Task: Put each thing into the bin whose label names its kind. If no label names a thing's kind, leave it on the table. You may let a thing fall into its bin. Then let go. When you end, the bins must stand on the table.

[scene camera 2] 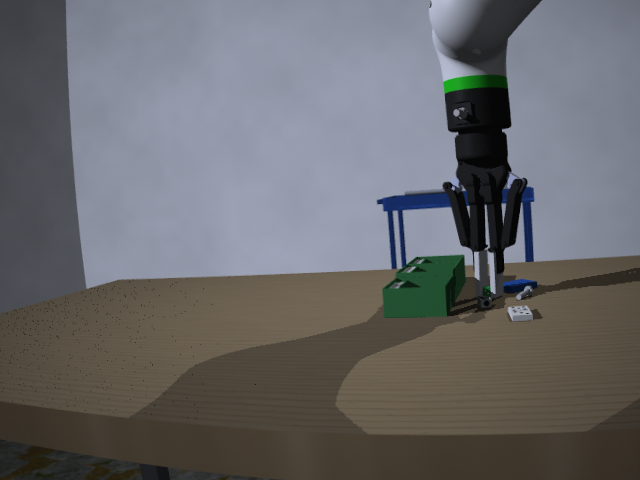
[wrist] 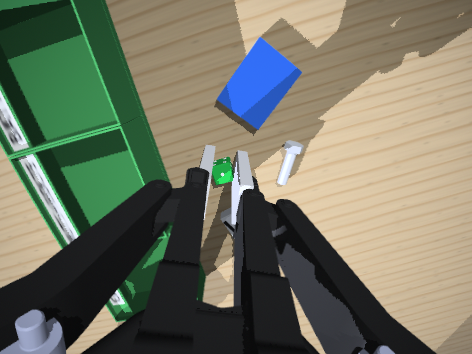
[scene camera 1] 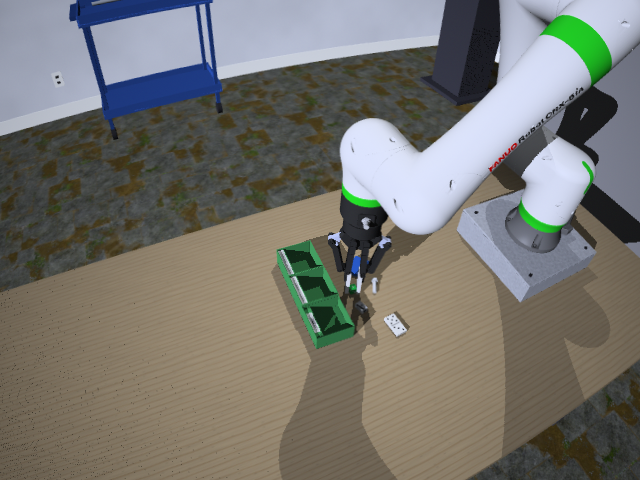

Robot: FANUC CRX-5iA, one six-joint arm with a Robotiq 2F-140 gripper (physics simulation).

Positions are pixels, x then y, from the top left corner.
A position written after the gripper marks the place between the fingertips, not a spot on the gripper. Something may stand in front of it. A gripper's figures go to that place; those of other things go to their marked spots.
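Labels:
Blue block (wrist: 263, 78) at 0.19 m from the lens; gripper (wrist: 223, 163) at 0.21 m from the lens.

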